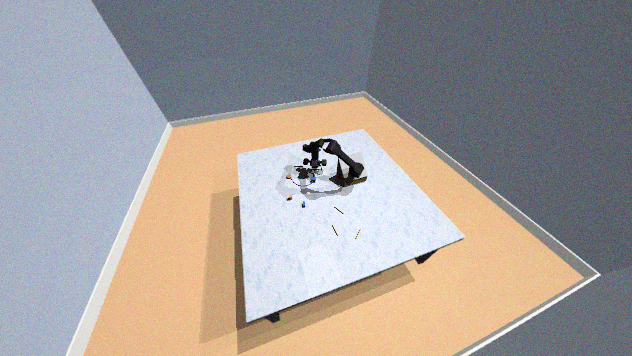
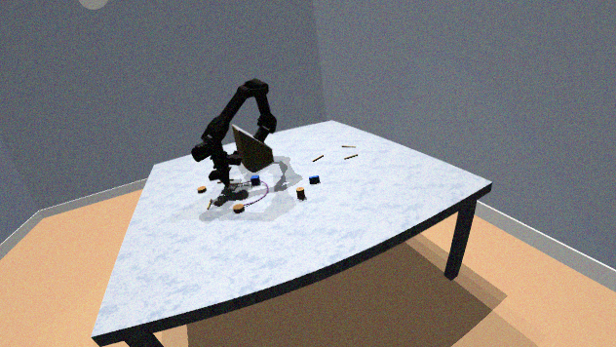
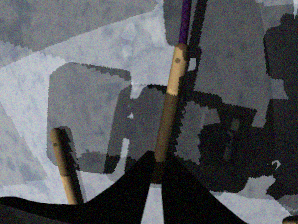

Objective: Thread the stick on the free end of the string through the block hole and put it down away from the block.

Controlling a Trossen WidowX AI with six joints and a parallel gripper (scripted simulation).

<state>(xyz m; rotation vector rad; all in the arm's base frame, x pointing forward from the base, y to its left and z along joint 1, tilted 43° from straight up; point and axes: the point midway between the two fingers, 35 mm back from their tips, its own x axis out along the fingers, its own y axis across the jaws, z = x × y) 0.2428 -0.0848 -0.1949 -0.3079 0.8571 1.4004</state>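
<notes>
My gripper tip is now 10 mm short of the thin stick, 40 mm to the right of it and 10 mm below it. From my gripper tip the other things lie so: blue block: 40 mm ahead, 120 mm to the left, 10 mm above; short wooden cylinder: 240 mm ahead, 240 mm to the left, 20 mm above.
</notes>
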